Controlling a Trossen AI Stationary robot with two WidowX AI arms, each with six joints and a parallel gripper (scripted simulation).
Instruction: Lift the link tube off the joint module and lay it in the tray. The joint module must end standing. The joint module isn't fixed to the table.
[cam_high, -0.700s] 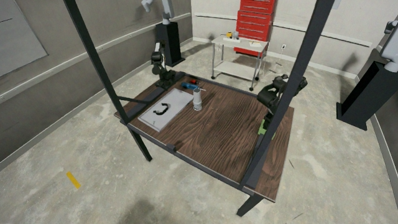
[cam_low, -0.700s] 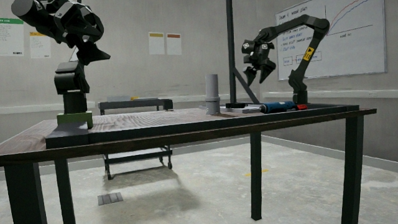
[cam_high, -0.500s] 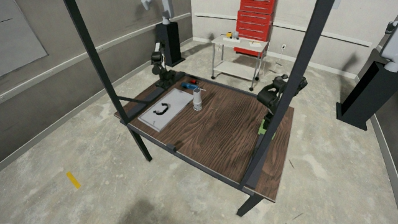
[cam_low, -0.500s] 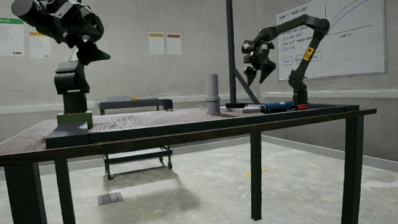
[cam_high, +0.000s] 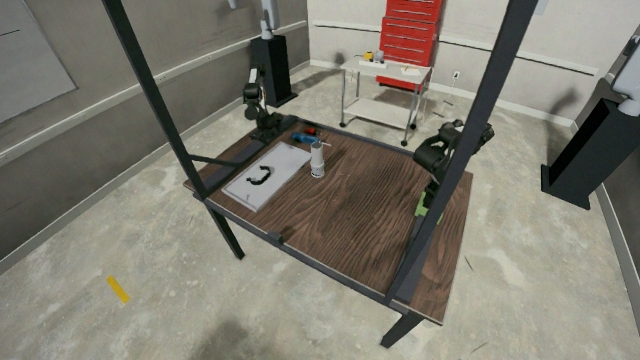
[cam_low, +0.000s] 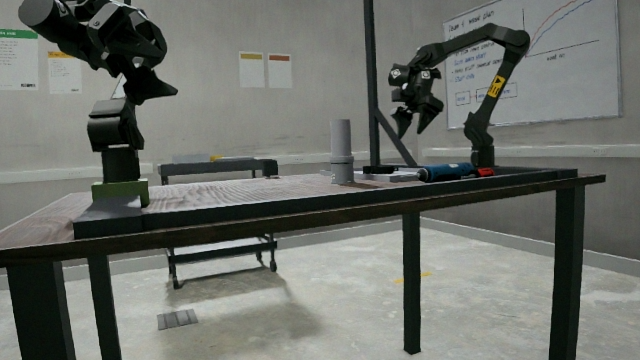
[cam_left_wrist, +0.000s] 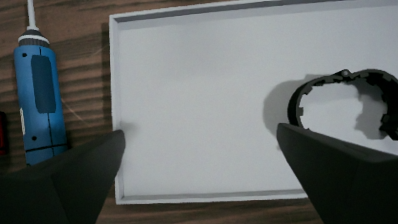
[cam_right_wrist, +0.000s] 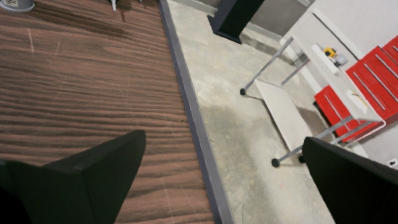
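Now: the link tube 40 mm ahead of my left hand, 240 mm to the right of it and 40 mm below it. Also, from my left hand: red screwdriver: 280 mm ahead, 20 mm to the right, 130 mm below; then joint module: 30 mm ahead, 240 mm to the right, 120 mm below; then grey tray: 100 mm behind, 50 mm to the right, 140 mm below.
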